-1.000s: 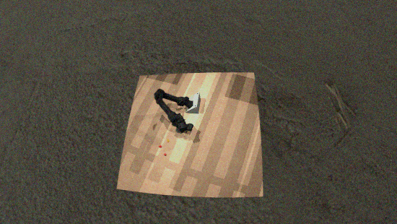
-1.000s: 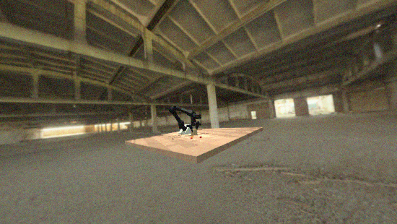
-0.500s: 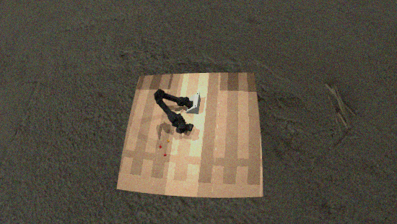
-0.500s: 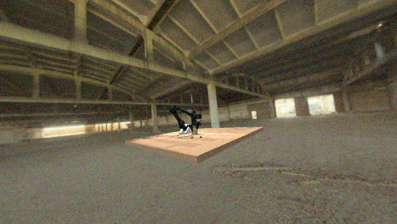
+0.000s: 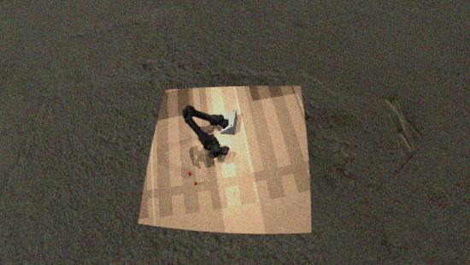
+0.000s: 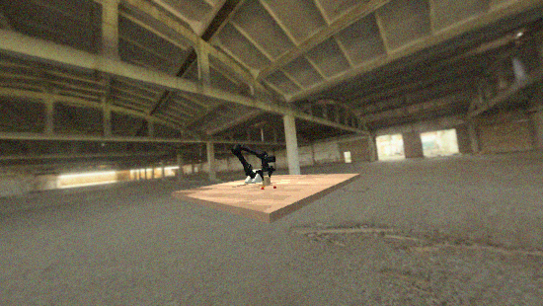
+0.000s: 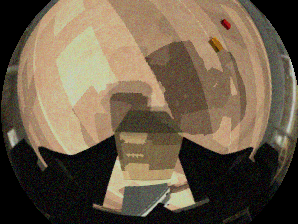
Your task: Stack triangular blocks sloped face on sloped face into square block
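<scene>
Now: the tan triangular block 1 cm above my gripper tip.
</scene>
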